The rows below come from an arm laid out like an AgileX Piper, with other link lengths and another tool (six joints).
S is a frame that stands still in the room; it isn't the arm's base.
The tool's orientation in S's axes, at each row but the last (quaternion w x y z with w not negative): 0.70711, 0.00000, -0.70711, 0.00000; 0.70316, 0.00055, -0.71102, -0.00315; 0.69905, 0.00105, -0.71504, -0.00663; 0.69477, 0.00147, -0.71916, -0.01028; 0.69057, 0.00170, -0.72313, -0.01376; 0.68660, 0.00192, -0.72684, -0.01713
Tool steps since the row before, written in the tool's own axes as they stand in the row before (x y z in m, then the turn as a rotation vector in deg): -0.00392, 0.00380, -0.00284, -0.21, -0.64, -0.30; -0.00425, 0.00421, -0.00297, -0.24, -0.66, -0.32; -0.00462, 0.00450, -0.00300, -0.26, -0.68, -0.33; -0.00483, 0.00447, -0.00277, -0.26, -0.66, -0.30; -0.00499, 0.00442, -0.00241, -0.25, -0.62, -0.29; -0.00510, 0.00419, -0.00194, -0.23, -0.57, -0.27
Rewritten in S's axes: 0.00284, 0.00380, -0.00392, 0.30, -0.64, -0.21; 0.00303, 0.00422, -0.00419, 0.32, -0.66, -0.24; 0.00314, 0.00453, -0.00450, 0.33, -0.68, -0.26; 0.00299, 0.00451, -0.00466, 0.30, -0.66, -0.26; 0.00271, 0.00448, -0.00477, 0.29, -0.62, -0.25; 0.00231, 0.00428, -0.00486, 0.27, -0.57, -0.23
